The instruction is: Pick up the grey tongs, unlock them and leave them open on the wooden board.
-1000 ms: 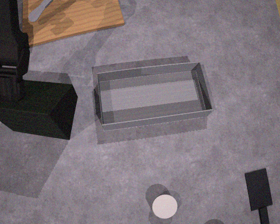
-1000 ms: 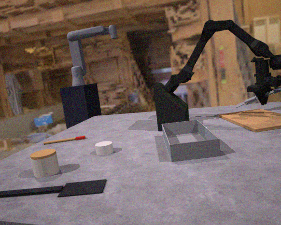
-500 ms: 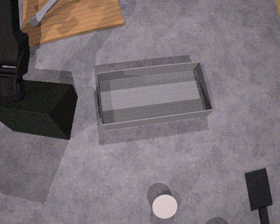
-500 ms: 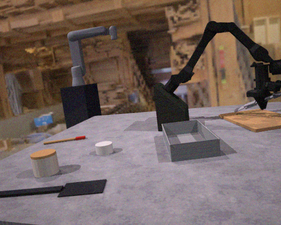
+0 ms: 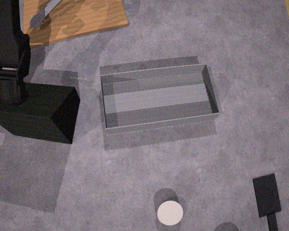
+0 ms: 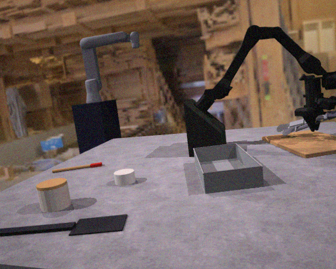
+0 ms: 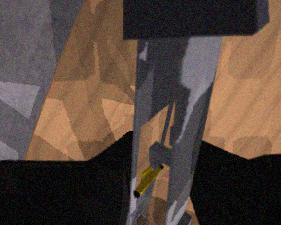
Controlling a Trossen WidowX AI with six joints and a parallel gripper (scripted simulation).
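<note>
The wooden board lies 10 mm ahead of my gripper tip, 30 mm to the right of it and 40 mm below it. Also, from my gripper tip: roasting tin 350 mm ahead, 320 mm to the right, 20 mm below; white disc 420 mm ahead, 630 mm to the right, 30 mm below; black flat spatula 730 mm ahead, 630 mm to the right, 40 mm below.
</note>
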